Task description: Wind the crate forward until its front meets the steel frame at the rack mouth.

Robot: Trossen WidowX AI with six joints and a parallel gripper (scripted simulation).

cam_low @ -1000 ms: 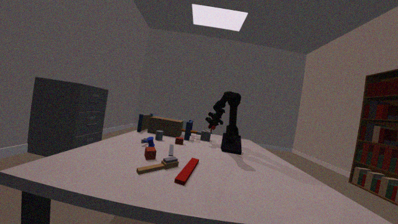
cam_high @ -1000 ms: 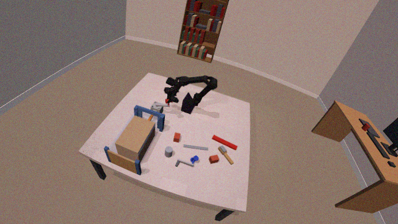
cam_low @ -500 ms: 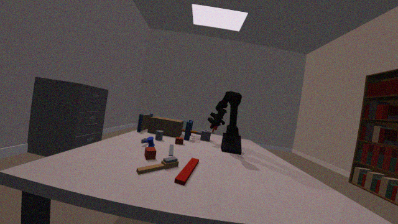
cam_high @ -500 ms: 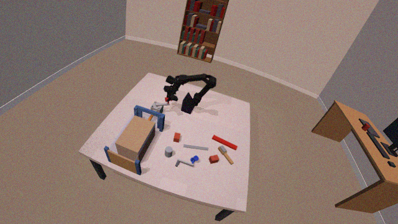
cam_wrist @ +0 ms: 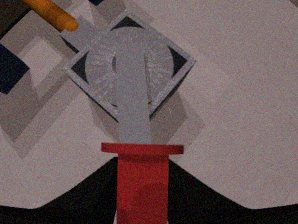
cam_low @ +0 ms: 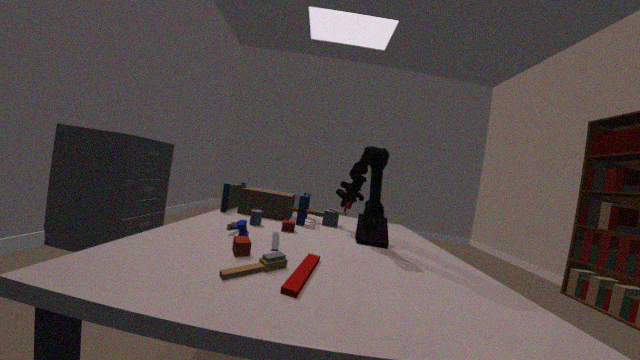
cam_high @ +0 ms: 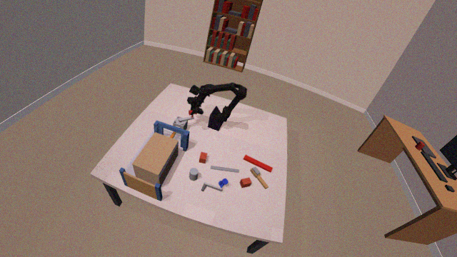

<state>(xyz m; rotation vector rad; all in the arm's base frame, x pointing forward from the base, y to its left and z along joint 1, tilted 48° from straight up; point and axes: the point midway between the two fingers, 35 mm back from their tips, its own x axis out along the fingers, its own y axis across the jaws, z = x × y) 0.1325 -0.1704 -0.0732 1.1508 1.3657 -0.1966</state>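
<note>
Now: gripper tip 20 mm short of the winch handle, 10 mm to the left of it and 30 mm above it. Also, from my gripper tip: blue frame (230 mm ahead, 30 mm to the right, 30 mm below); red knob (10 mm behind, 10 mm to the left); grey winch (50 mm ahead, 60 mm to the right, 100 mm below).
</note>
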